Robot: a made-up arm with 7 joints.
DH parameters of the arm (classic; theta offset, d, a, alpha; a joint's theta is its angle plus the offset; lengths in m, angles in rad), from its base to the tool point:
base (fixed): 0 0.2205 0.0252 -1.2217
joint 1: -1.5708 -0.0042 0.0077 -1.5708
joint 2: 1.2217 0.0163 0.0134 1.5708
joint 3: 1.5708 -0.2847 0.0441 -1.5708
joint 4: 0 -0.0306 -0.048 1.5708
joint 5: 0 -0.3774 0.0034 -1.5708
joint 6: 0 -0.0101 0.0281 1.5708
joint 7: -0.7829 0 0.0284 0
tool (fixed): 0.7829 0.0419 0 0
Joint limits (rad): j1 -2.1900..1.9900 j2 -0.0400..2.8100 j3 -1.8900..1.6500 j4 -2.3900..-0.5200 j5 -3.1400..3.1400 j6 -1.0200..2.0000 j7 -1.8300..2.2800
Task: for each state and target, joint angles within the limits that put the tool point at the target. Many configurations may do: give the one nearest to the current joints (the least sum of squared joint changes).
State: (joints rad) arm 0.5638 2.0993 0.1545 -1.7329 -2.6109 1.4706 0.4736
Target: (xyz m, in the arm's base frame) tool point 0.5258 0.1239 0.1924
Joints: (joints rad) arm 0.5201 2.3083 0.3776 -2.0528 -2.6289 1.5439 0.4775
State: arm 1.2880 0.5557 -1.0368 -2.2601 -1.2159 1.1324 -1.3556
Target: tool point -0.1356 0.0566 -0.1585
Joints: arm 1.1862 1.2877 -0.5618 -2.2138 -1.2251 0.9948 -1.4450
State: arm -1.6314 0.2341 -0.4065 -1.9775 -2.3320 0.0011 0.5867
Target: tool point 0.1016 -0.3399 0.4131
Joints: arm -1.6109 0.2267 -0.4977 -2.3327 -2.2902 -0.0793 0.6101
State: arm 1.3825 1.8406 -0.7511 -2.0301 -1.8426 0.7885 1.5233
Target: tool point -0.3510 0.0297 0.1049
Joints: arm 1.6134 1.7121 -0.9877 -2.2989 -1.7899 0.7729 1.5391
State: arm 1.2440 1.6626 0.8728 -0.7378 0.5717 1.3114 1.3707
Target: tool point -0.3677 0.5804 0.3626
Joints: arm 1.8656 1.1346 0.8893 -0.5200 0.6453 1.8696 1.2448
